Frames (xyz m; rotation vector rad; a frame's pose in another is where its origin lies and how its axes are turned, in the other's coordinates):
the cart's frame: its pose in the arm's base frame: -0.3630 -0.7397 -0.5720 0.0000 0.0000 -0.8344
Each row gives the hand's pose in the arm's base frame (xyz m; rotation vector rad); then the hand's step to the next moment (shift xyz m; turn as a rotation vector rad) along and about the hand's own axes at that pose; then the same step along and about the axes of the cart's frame.
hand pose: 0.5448 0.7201 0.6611 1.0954 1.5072 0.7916
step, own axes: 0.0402 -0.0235 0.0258 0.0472 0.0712 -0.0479
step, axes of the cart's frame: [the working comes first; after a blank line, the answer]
step, axes of the arm's base frame: 0.0191 0.0272 -0.0416 -0.0312 0.0727 0.0577

-0.0074 0.0324 -0.0416 -0.0749 0.0257 0.0577
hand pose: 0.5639 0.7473 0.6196 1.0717 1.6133 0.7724
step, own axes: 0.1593 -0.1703 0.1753 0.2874 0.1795 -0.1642
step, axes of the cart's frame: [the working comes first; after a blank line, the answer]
step, axes of the arm's base frame: 0.1062 0.0741 -0.2614 -0.1368 0.3385 0.0923

0.0164 0.1284 -0.2614 -0.3426 0.1260 0.0923
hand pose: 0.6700 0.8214 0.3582 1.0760 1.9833 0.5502
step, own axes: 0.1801 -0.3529 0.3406 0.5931 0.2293 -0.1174
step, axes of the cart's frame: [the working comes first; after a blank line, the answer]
step, axes of the arm's base frame: 0.0436 -0.0403 -0.5191 -0.1727 0.6221 -0.0357

0.0591 0.0052 -0.5191 -0.5769 0.2899 -0.0357
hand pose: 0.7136 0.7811 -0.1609 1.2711 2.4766 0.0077
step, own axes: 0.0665 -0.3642 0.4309 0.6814 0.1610 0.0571
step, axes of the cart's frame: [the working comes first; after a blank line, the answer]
step, axes of the arm's base frame: -0.1863 -0.2316 -0.4841 -0.2187 0.6239 -0.2376

0.0465 -0.2936 -0.4841 -0.6091 0.2570 -0.2376
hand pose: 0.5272 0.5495 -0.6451 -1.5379 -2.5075 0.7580
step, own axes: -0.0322 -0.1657 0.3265 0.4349 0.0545 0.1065
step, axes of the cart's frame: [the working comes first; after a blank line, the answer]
step, axes of the arm's base frame: -0.2285 -0.2051 -0.2020 -0.2021 0.3555 -0.1903

-0.0015 -0.3070 -0.2020 -0.3991 0.0890 -0.1903
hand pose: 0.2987 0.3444 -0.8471 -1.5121 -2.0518 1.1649
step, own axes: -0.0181 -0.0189 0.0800 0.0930 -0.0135 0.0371
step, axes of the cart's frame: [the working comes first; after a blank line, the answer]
step, axes of the arm's base frame: -0.0594 -0.0512 -0.0305 -0.0688 0.0676 -0.0300

-0.0020 -0.0784 -0.0305 -0.0963 -0.0055 -0.0300
